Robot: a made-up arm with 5 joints. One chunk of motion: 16 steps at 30 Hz.
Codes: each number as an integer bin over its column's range. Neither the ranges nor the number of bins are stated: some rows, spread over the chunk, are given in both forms.
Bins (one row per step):
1: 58 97 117 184 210
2: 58 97 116 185 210
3: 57 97 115 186 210
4: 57 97 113 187 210
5: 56 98 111 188 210
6: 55 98 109 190 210
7: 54 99 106 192 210
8: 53 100 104 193 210
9: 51 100 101 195 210
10: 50 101 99 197 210
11: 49 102 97 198 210
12: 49 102 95 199 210
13: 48 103 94 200 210
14: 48 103 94 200 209
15: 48 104 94 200 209
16: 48 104 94 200 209
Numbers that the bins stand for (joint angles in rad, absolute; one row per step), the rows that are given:
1: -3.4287 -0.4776 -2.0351 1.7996 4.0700
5: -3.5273 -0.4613 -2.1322 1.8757 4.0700
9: -3.7740 -0.4286 -2.2942 2.0088 4.0700
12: -3.8727 -0.3960 -2.3914 2.0849 4.0700
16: -3.9220 -0.3634 -2.4076 2.1039 4.0207
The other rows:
2: -3.4287 -0.4776 -2.0513 1.8186 4.0700
3: -3.4780 -0.4776 -2.0675 1.8376 4.0700
4: -3.4780 -0.4776 -2.0998 1.8567 4.0700
6: -3.5767 -0.4613 -2.1646 1.9137 4.0700
7: -3.6260 -0.4449 -2.2132 1.9518 4.0700
8: -3.6753 -0.4286 -2.2456 1.9708 4.0700
10: -3.8233 -0.4123 -2.3266 2.0469 4.0700
11: -3.8727 -0.3960 -2.3590 2.0659 4.0700
13: -3.9220 -0.3797 -2.4076 2.1039 4.0700
14: -3.9220 -0.3797 -2.4076 2.1039 4.0207
15: -3.9220 -0.3634 -2.4076 2.1039 4.0207

